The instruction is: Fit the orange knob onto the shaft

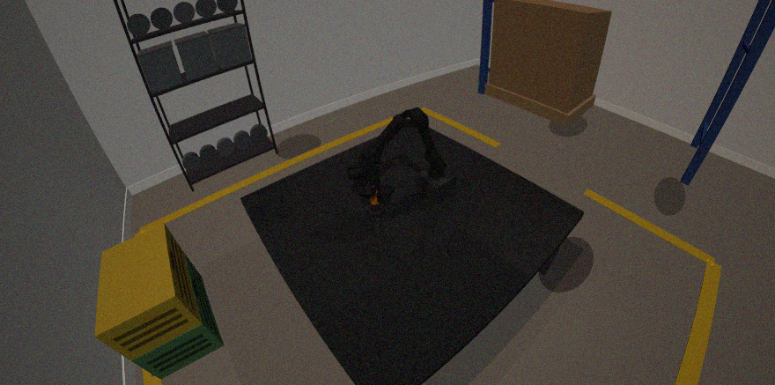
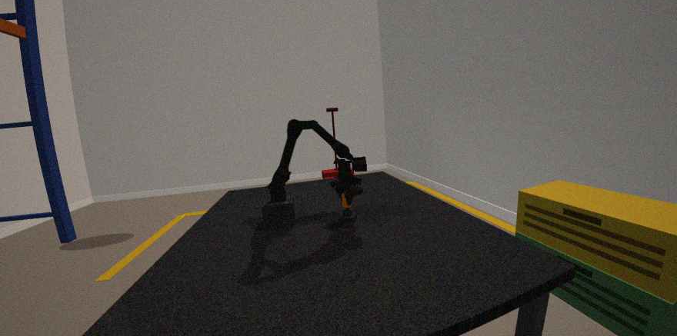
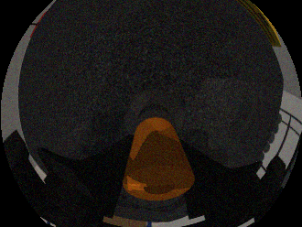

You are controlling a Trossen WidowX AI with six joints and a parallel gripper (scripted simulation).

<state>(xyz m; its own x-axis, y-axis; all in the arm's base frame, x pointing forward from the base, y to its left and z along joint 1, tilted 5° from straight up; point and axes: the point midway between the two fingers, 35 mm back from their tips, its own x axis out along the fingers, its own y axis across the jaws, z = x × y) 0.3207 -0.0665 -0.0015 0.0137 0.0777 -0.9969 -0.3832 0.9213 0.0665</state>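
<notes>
Now: the orange knob 2 cm above my gripper tip. From my gripper tip the other things lie so: round pedestal: 4 cm below.
</notes>
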